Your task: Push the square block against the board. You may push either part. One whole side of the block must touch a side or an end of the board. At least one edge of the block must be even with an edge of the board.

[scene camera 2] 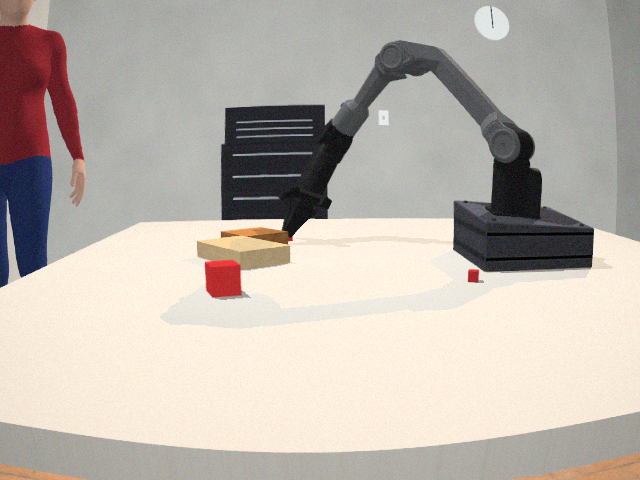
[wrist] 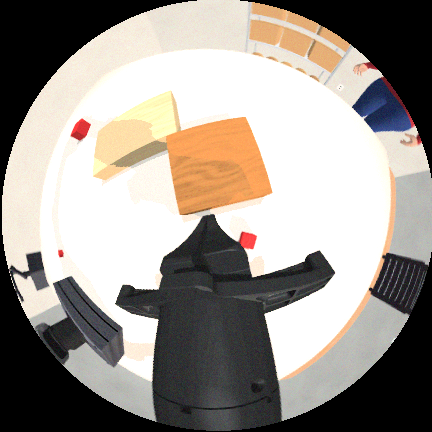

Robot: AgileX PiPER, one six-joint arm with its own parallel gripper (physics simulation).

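Observation:
The orange-brown square block [scene camera 2: 268,236] [wrist: 217,167] lies flat, behind the board in the scene view. The pale wooden board [scene camera 2: 263,255] [wrist: 135,132] lies flat beside it. In the wrist view the block's upper left corner is at the board's near right corner, and their sides are turned at an angle to each other. Whether they touch there I cannot tell. My gripper [scene camera 2: 286,235] [wrist: 210,221] is shut and empty. Its tips point down, low at the block's side that faces the arm base; any contact is too small to tell.
A larger red cube [scene camera 2: 223,279] [wrist: 81,129] stands beyond the board's far side from the block. A small red cube [scene camera 2: 290,239] [wrist: 248,240] lies close beside my fingers. Another small red cube [scene camera 2: 473,275] [wrist: 60,253] lies near the arm's dark base [scene camera 2: 540,250] [wrist: 92,320].

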